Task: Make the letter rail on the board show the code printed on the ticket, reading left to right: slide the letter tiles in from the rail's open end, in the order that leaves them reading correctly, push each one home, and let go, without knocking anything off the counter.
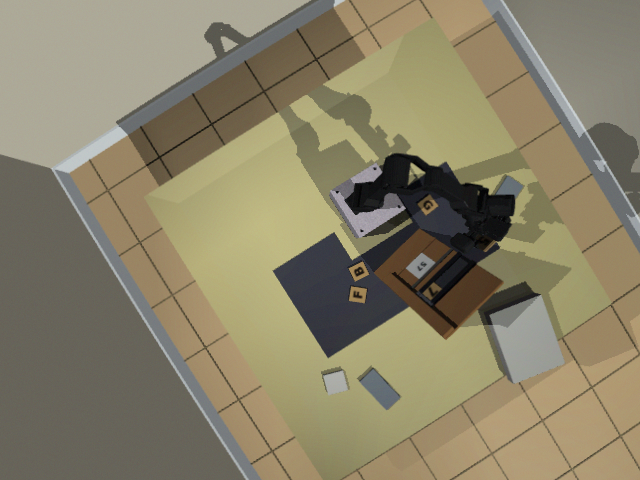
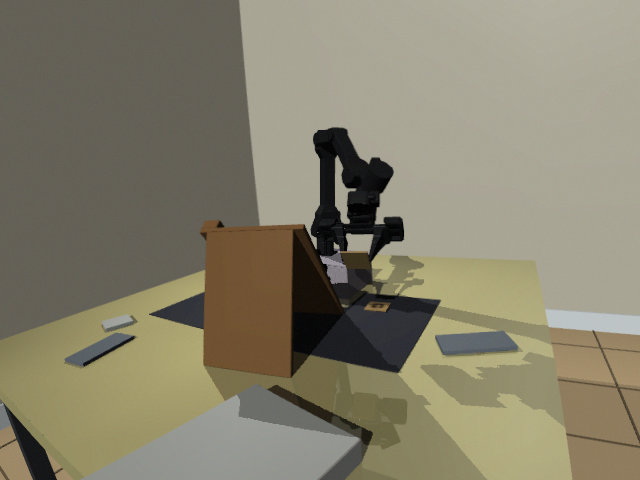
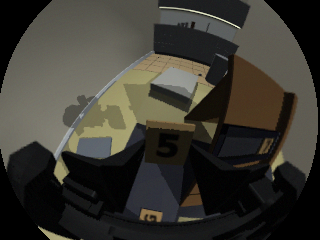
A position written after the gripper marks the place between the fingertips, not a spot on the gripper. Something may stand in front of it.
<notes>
In view: the gripper (image 2: 356, 260), a brown slanted board (image 2: 256, 276) and a dark mat (image 1: 318, 282).
The gripper also shows in image 1 (image 1: 483, 241) and in image 3 (image 3: 167, 145). The brown slanted board is seen too in image 1 (image 1: 465, 286) and in image 3 (image 3: 248, 106). The dark mat shows as well in image 2 (image 2: 382, 340) and in image 3 (image 3: 158, 187).
</notes>
